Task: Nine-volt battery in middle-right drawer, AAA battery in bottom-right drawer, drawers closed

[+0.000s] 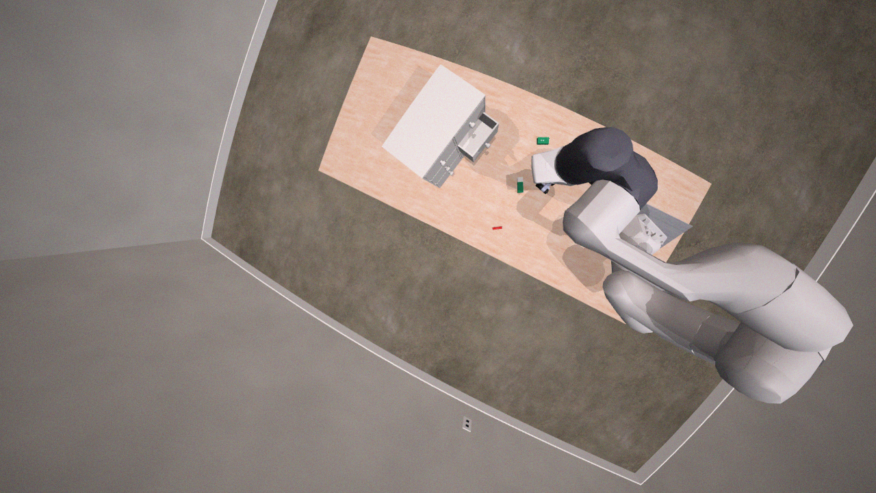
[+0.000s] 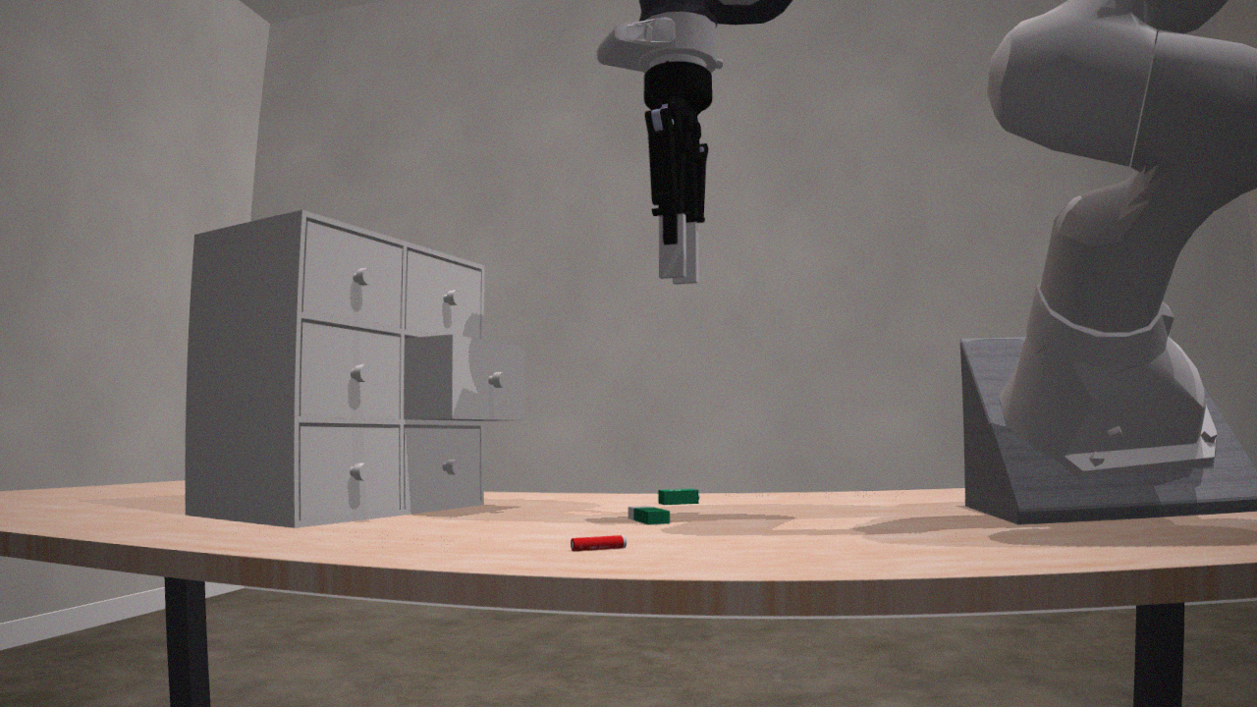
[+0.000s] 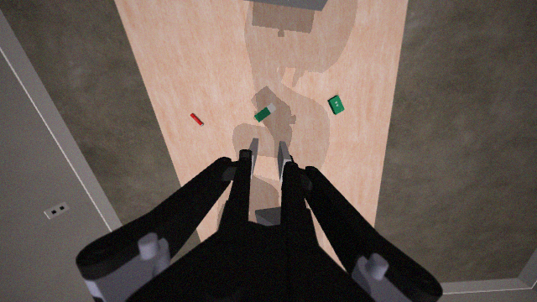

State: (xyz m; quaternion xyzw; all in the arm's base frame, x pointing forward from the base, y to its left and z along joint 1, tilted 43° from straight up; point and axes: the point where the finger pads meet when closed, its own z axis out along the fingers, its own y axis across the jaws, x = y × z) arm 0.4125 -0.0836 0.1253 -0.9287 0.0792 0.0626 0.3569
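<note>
My hand is 270 mm above the green nine-volt battery, 200 mm to the left of it and 30 mm short of it. From my hand the other things lie so: red AAA battery 280 mm below, 210 mm to the left, 30 mm ahead.
</note>
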